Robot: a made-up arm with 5 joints.
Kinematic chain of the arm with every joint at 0, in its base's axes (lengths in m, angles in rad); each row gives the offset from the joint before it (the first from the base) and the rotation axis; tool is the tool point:
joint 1: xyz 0 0 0.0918 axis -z
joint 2: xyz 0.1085 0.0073 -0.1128 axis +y
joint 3: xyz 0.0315 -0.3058 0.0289 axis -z
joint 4: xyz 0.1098 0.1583 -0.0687 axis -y
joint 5: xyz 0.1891 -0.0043 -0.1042 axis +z
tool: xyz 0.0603 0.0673 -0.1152
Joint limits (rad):
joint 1: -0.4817..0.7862
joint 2: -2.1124..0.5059
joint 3: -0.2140..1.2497
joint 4: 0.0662..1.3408
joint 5: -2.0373..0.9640
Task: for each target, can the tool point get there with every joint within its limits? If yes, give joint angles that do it. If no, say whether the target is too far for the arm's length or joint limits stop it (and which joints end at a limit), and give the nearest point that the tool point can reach.
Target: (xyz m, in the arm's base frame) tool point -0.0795 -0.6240 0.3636
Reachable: yes | joints 0.6434 -0.9811 0.8393 0.9149 -1.0842
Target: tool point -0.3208 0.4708 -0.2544
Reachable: no: joint limits stop it (at a limit: joint 1, joint 2, joint 3, joint 4) | nearest point -0.1878 0.1408 0.2041 | short by 0.580 m
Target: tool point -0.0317 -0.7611 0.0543
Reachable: yes | joints 0.5916 -0.1771 1.1108 0.9218 -1.7379
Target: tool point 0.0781 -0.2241 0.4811
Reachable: yes | joints 0.5287 -1.8463 0.0603 0.1800 -0.6600
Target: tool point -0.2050 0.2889 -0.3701
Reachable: no: joint limits stop it (at a limit: joint 1, joint 2, joint 3, joint 4, joint 5) | nearest point 0.1958 0.1023 -0.3663 | short by 0.442 m
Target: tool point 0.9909 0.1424 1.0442
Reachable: no: too far | nearest point 0.5324 -0.0732 0.3990 | short by 0.820 m
